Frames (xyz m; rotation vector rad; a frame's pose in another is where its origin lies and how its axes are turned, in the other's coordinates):
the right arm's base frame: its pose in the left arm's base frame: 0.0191 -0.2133 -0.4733 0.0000 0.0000 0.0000
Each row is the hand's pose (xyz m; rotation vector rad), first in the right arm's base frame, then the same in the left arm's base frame.
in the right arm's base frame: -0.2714 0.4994 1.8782 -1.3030 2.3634 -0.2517
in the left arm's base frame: -0.2523 0.2861 1.4049 -1.3030 2.3634 -0.2517
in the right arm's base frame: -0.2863 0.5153 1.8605 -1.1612 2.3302 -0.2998
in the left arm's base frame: -0.2672 0.3020 1.3872 -1.1612 2.3302 -0.2998
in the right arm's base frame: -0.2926 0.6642 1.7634 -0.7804 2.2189 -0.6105
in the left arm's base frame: -0.2735 0.4509 1.2901 -0.7804 2.2189 -0.6105
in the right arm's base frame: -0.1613 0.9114 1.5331 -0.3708 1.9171 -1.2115
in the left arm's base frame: -0.1422 0.6981 1.0598 -0.3708 1.9171 -1.2115
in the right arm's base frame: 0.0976 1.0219 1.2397 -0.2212 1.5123 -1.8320
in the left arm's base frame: 0.1167 0.8086 0.7664 -0.2212 1.5123 -1.8320
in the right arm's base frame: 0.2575 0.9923 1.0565 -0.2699 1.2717 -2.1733
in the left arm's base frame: 0.2766 0.7790 0.5832 -0.2699 1.2717 -2.1733
